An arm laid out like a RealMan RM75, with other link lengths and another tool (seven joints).
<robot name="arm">
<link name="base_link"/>
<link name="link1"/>
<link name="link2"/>
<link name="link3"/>
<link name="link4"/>
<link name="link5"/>
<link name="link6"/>
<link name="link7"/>
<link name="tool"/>
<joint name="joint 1" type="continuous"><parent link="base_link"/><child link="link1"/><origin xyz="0.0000 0.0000 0.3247" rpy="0.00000 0.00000 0.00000"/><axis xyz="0 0 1"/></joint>
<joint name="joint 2" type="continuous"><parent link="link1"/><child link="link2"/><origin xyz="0.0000 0.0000 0.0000" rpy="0.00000 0.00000 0.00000"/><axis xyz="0 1 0"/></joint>
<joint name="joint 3" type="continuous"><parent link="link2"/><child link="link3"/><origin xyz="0.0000 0.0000 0.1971" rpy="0.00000 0.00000 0.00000"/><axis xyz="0 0 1"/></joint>
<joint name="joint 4" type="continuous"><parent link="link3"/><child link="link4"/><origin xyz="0.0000 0.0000 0.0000" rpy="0.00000 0.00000 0.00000"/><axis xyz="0 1 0"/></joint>
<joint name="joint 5" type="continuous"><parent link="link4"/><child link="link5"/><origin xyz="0.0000 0.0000 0.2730" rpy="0.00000 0.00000 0.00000"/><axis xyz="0 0 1"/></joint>
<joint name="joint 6" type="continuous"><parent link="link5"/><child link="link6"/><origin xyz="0.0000 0.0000 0.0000" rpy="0.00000 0.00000 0.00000"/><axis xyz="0 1 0"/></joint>
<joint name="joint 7" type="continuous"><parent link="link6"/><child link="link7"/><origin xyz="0.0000 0.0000 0.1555" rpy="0.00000 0.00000 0.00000"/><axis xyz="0 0 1"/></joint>
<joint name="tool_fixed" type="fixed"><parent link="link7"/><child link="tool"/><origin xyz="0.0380 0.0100 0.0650" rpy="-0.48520 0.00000 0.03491"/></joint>
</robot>
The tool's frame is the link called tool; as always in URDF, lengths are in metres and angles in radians. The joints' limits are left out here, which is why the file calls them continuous.
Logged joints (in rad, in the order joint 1, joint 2, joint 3, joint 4, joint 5, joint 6, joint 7), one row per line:
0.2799 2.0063 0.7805 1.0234 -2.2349 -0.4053 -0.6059
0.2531 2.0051 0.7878 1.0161 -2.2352 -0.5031 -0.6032
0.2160 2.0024 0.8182 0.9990 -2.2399 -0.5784 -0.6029
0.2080 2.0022 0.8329 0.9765 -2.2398 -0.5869 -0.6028
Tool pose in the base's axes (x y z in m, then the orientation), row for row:
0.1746 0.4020 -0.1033 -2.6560 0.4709 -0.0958
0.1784 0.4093 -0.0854 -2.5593 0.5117 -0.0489
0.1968 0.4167 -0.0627 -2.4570 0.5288 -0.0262
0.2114 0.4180 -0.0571 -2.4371 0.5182 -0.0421
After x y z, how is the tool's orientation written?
As angles about the fixed x, y, z axes (roll, pitch, yaw), in radians.
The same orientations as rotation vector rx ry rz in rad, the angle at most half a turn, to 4 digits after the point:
-2.5671 0.2764 0.5870
-2.4749 0.2550 0.6305
-2.3782 0.2609 0.6336
-2.3578 0.2799 0.6080

